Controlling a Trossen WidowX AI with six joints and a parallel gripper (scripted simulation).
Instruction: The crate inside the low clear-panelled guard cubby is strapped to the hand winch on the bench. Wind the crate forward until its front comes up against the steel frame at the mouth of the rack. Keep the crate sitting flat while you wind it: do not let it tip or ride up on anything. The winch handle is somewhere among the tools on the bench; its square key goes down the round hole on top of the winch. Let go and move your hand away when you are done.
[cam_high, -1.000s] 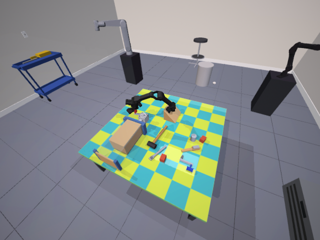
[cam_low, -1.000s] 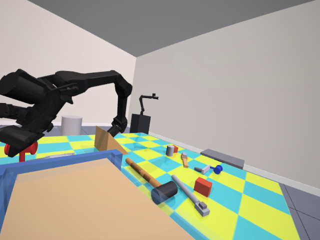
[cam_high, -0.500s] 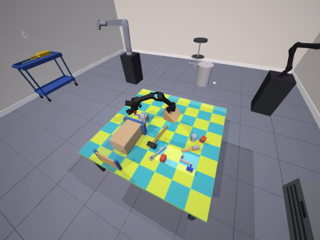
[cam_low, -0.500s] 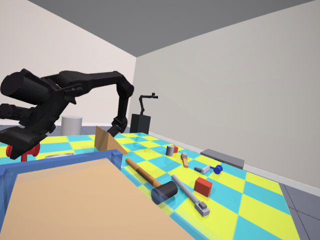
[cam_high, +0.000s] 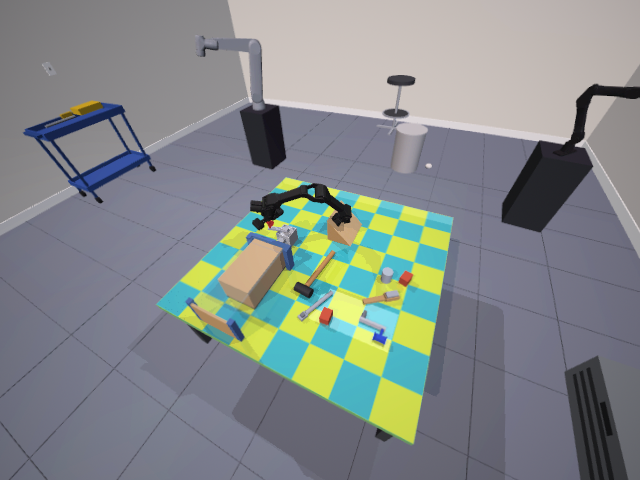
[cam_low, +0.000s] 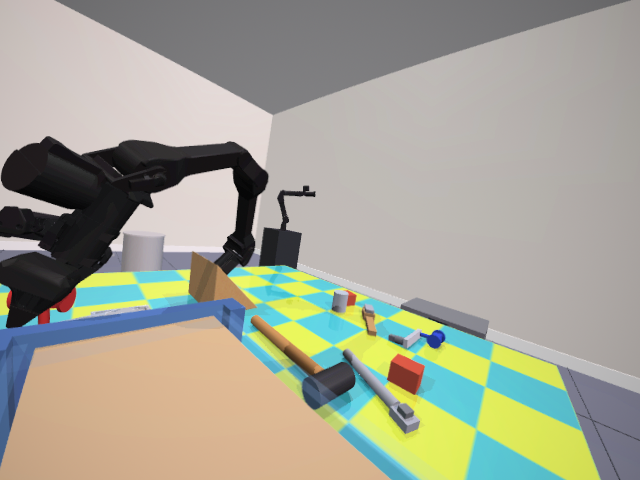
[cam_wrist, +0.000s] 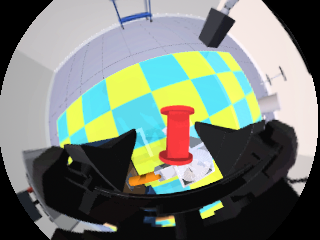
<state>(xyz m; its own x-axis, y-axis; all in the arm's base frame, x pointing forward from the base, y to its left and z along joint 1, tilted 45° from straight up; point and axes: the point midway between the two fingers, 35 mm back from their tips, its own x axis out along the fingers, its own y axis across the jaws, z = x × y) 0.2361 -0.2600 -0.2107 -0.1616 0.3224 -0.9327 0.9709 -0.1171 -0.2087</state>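
Now: the red grip 1 cm behind my gripper tip and 1 cm to the left of it. Round my gripper tip: brush (9 cm ahead, 75 cm to the left, 11 cm below); winch handle (2 cm behind, 5 cm to the left, 3 cm below); grey winch (5 cm behind, 10 cm to the left, 10 cm below).
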